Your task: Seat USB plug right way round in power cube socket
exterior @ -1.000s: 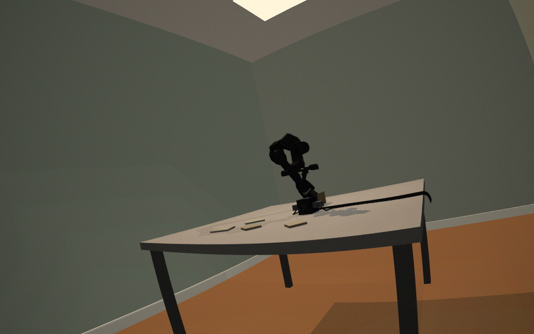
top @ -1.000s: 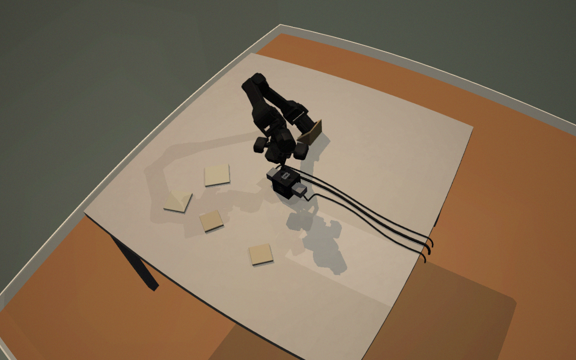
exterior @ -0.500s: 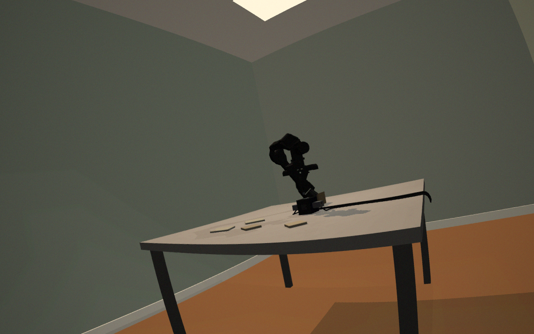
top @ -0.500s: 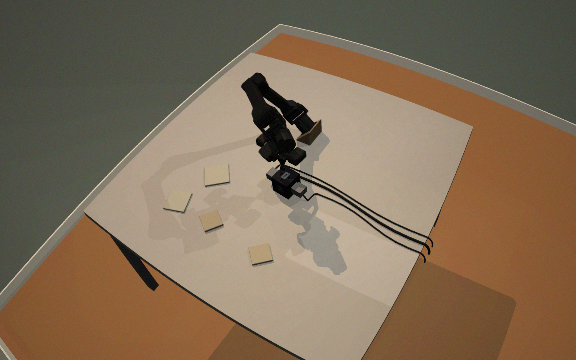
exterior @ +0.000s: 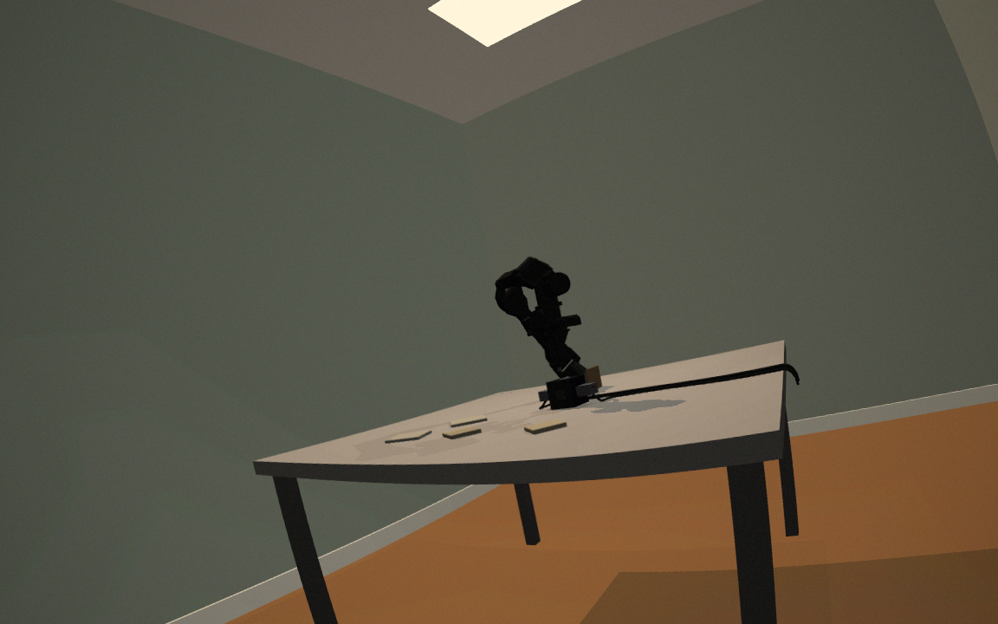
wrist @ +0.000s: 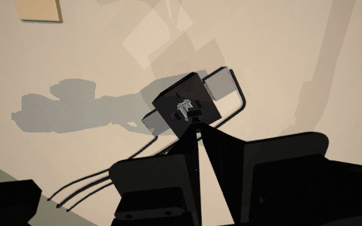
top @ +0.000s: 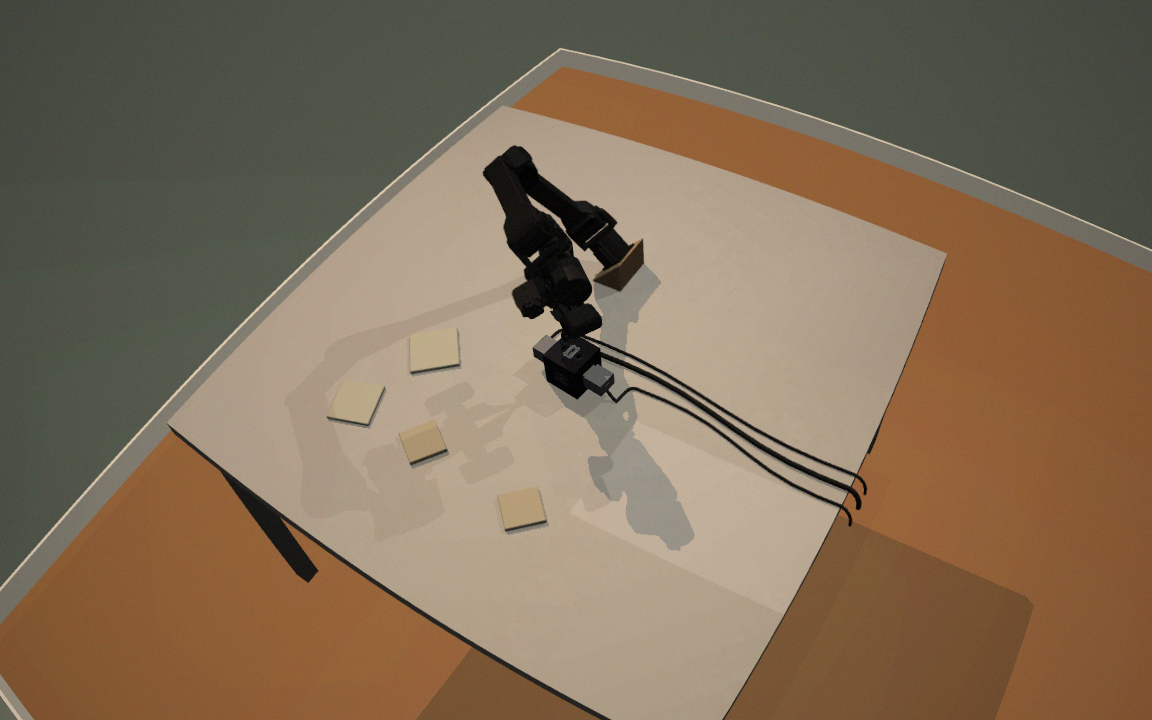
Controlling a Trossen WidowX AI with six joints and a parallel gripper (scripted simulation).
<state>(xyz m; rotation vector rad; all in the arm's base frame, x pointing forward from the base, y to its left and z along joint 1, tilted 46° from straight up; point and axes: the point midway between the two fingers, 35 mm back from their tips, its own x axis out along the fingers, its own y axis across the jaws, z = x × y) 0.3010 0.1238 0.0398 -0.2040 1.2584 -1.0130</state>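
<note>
My gripper tip is now 20 mm above the dark USB plug. The rest, counted from my gripper tip: socket 10 mm to the left, 70 mm below.
</note>
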